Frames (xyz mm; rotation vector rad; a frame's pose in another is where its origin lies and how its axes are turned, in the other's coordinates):
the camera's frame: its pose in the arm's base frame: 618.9 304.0 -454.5 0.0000 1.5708 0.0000
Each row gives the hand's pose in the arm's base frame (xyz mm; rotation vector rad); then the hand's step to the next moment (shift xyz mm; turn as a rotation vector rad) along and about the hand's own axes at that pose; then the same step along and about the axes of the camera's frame.
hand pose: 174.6 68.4 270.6 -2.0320 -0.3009 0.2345
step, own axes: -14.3 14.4 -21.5 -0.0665 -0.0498 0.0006
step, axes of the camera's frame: 2.4 -28.9 -5.7 -0.0464 0.0020 -0.0689
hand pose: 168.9 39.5 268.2 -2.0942 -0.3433 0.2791
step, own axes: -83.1 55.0 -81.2 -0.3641 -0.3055 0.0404
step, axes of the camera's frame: 0.3 -121.0 -43.5 -0.2631 0.0567 -0.3938
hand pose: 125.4 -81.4 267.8 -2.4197 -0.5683 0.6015
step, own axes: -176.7 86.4 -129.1 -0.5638 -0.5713 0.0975
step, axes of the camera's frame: -91.7 -210.3 -52.1 -0.4425 0.1757 -0.6535
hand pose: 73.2 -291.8 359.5 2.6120 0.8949 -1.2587
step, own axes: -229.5 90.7 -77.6 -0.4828 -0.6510 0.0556
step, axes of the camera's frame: -207.4 -154.4 -8.2 -0.4217 0.2927 -0.6297
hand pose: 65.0 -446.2 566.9 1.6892 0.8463 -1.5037
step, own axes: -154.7 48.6 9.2 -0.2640 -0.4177 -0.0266
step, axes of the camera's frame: -157.2 -35.9 19.4 -0.2294 0.2411 -0.3662
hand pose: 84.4 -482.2 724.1 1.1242 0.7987 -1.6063
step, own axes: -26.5 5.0 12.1 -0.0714 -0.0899 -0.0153
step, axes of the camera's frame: -29.2 -3.2 3.7 -0.0596 0.0654 -0.0747
